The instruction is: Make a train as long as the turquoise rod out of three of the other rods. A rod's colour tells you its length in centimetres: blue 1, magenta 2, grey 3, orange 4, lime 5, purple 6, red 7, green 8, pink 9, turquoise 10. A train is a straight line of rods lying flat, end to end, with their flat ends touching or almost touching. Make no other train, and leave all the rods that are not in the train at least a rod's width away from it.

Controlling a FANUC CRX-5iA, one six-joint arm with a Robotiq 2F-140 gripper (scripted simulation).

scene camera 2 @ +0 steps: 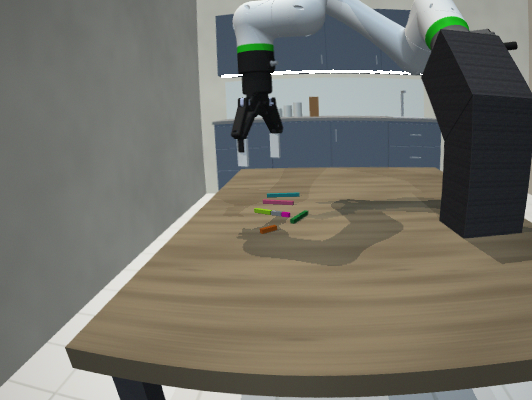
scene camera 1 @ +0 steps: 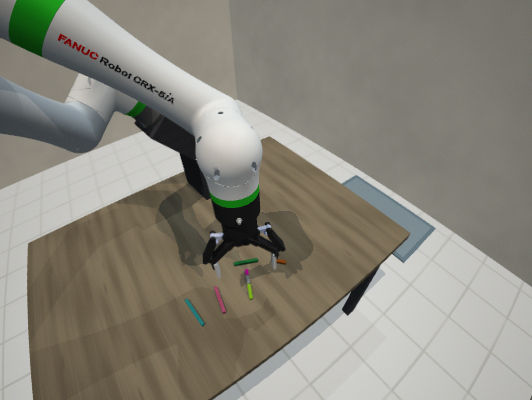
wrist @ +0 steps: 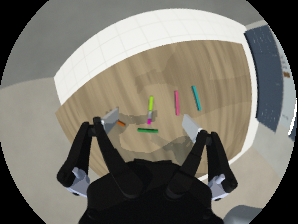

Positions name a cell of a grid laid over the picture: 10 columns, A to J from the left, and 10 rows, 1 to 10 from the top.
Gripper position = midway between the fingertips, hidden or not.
In view: the gripper (scene camera 2: E5).
The gripper shows as well in scene camera 1 (scene camera 1: E7) and in the wrist view (wrist: F6).
